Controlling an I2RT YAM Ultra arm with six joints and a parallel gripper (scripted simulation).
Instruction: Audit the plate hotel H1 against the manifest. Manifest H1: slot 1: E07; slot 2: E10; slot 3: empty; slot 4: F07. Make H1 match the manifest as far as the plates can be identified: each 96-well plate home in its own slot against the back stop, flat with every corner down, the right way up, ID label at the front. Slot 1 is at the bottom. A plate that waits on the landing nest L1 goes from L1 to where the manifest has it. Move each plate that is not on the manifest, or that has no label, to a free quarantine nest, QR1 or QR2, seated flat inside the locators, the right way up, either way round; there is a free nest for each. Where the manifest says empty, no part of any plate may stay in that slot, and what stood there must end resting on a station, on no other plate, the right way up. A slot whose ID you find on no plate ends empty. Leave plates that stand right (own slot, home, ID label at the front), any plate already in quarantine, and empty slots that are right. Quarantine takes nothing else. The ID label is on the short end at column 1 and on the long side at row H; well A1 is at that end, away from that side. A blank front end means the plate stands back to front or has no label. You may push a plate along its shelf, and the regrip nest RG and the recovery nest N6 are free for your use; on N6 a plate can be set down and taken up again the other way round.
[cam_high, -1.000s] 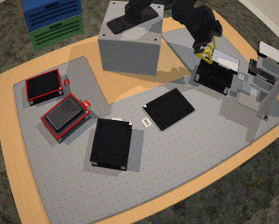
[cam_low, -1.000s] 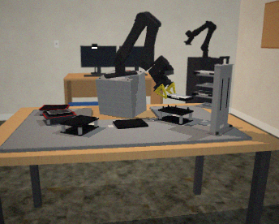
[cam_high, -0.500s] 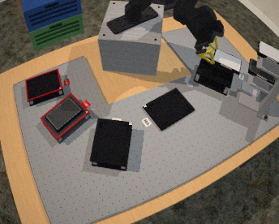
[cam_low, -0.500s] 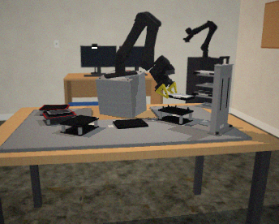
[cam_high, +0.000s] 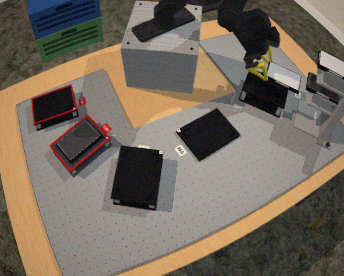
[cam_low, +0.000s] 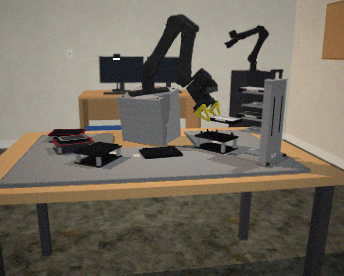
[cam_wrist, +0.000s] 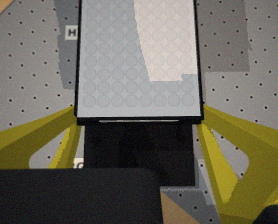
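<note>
The pale grey 96-well plate is 5 cm ahead of my hand and 3 cm to the left of it. The rest, counted from my hand: A1 mark (8 cm behind, 2 cm to the left, 8 cm below); black regrip nest RG (1 cm ahead, 1 cm to the left, 8 cm below); RG tag (9 cm behind, 5 cm to the left, 14 cm below).
</note>
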